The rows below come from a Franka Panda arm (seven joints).
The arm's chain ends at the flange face. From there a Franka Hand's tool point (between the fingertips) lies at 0.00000 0.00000 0.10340 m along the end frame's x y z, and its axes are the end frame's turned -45 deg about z.
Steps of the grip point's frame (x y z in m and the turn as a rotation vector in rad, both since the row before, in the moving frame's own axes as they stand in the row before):
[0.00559 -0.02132 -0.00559 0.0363 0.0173 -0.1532]
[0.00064 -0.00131 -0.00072 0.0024 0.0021 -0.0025]
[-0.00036 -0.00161 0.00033 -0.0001 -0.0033 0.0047]
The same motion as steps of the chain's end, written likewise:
[-0.00944 -0.01523 -0.00551 0.0379 -0.0134 -0.1532]
[-0.00045 -0.00105 -0.00072 0.0032 -0.0002 -0.0025]
[-0.00116 -0.00113 0.00033 -0.0024 -0.0023 0.0047]

